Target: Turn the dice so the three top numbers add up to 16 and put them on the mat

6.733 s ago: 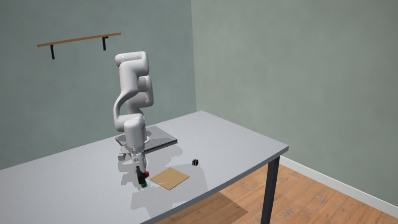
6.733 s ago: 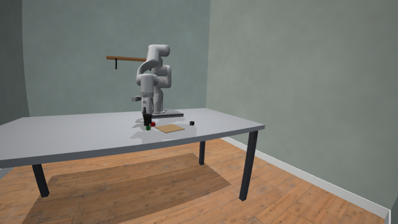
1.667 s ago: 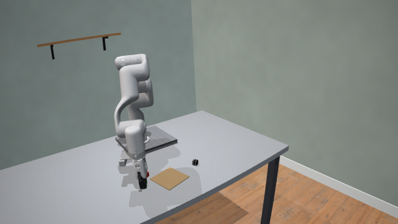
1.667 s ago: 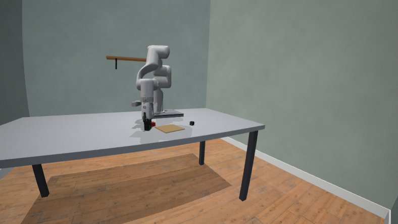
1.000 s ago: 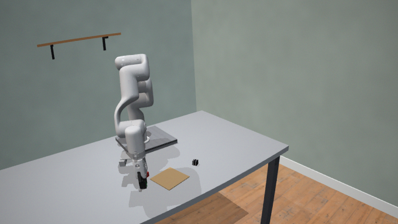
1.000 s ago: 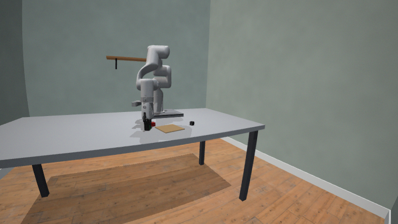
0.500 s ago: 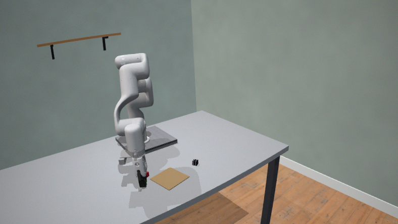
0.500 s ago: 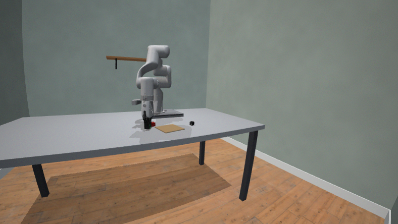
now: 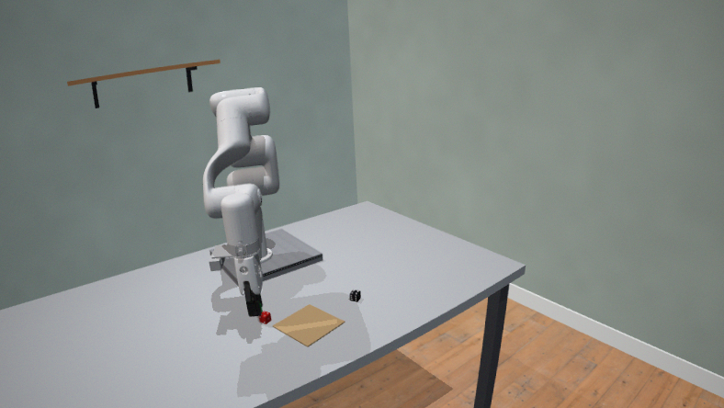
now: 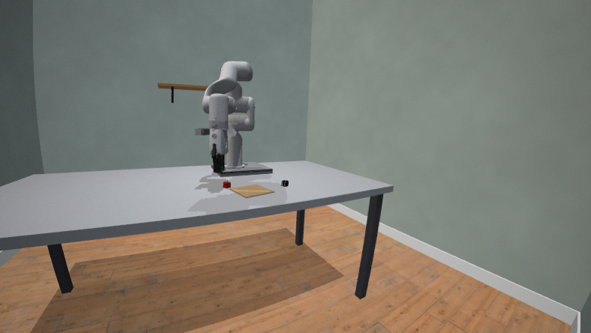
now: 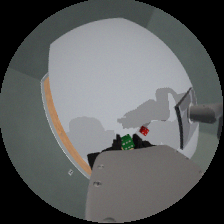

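Now: hand 14 cm to the right of the tan mat, 11 cm above it and 2 cm short of it. The rest, counted from my hand: black die (31 cm to the left, 10 cm below, 1 cm behind); red die (10 cm below, 7 cm behind, 5 cm to the left); green die (1 cm below).
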